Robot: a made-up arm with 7 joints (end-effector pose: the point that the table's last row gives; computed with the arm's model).
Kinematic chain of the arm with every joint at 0, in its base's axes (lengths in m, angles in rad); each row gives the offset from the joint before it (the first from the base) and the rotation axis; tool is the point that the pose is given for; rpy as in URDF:
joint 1: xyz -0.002 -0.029 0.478 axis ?
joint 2: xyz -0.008 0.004 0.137 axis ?
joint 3: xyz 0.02 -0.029 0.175 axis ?
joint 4: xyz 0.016 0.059 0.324 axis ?
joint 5: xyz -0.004 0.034 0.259 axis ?
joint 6: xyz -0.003 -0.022 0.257 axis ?
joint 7: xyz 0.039 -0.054 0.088 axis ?
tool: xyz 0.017 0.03 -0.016 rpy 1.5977 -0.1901 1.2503
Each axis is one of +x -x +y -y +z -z.
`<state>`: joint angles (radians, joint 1 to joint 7).
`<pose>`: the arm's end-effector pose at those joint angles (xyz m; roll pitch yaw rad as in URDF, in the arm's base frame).
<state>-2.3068 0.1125 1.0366 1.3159 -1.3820 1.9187 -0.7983</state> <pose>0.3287 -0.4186 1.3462 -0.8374 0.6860 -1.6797</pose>
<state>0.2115 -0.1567 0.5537 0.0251 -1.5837 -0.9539 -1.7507</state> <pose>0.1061 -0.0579 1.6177 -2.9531 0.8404 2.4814</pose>
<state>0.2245 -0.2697 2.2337 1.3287 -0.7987 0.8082 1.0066</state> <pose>-0.3146 0.3115 1.4159 2.0473 -0.5139 3.0196</pose>
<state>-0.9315 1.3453 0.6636 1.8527 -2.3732 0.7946 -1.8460</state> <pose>0.2059 0.5061 1.0898 0.1103 -0.3457 2.8914</pose>
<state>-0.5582 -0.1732 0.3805 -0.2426 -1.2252 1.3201 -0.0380</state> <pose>-0.0129 0.0088 1.6881 0.2552 -0.4450 0.2258</pose>
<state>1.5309 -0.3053 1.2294 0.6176 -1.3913 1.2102 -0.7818</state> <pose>-0.2814 0.2908 1.5867 0.2248 0.6618 2.3765</pose>
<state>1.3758 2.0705 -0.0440 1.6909 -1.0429 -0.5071 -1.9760</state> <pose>-0.0657 -0.7447 0.8945 1.6101 1.4177 2.0914</pose>
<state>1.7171 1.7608 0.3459 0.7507 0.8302 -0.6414 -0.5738</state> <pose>-0.0980 -0.9450 0.8529 0.7229 1.2241 3.0174</pose>
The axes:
joint 1: +z
joint 2: -y
joint 3: +z
joint 4: +y
joint 5: +z
joint 6: -y
joint 7: +x

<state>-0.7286 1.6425 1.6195 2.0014 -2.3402 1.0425 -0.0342</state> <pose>0.1624 0.5393 0.4381 -1.4599 -0.7981 -0.6255</pose>
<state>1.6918 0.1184 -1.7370 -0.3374 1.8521 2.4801 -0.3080</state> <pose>-0.0466 -0.1027 1.6091 -0.9514 0.0615 -2.7400</pose>
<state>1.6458 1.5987 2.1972 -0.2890 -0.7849 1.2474 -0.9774</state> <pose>0.3259 -1.0556 0.6854 -1.1596 0.5540 -2.6459</pose>
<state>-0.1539 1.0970 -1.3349 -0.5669 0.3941 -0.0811 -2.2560</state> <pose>-0.9040 0.3075 1.0767 0.4160 0.3528 -1.2787</pose>
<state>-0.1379 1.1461 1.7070 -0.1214 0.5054 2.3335 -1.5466</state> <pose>-0.9097 -0.0036 1.0829 -0.8402 0.0218 2.8699</pose>
